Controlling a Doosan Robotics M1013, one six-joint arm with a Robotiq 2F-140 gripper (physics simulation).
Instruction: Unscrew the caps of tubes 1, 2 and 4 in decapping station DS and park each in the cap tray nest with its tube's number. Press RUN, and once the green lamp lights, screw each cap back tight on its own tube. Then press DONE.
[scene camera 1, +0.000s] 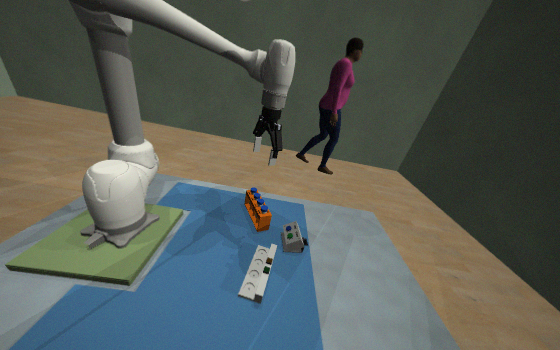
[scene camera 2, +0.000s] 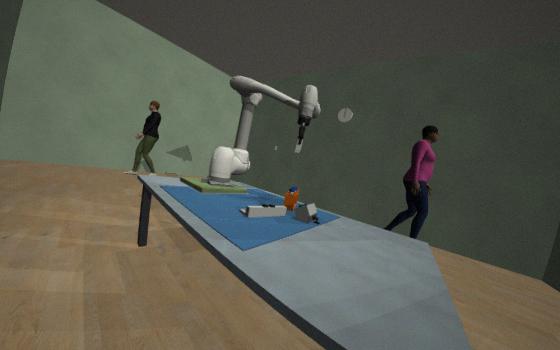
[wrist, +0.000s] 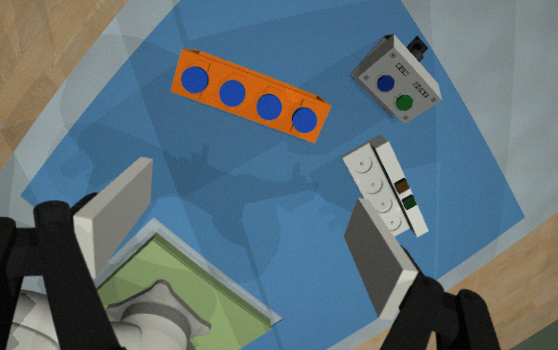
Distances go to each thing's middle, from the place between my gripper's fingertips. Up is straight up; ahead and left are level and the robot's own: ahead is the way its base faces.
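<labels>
There's the grey lamp box (wrist: 390, 57), and it's 310 mm below my hand, 230 mm ahead of it and 70 mm to the right of it.
</labels>
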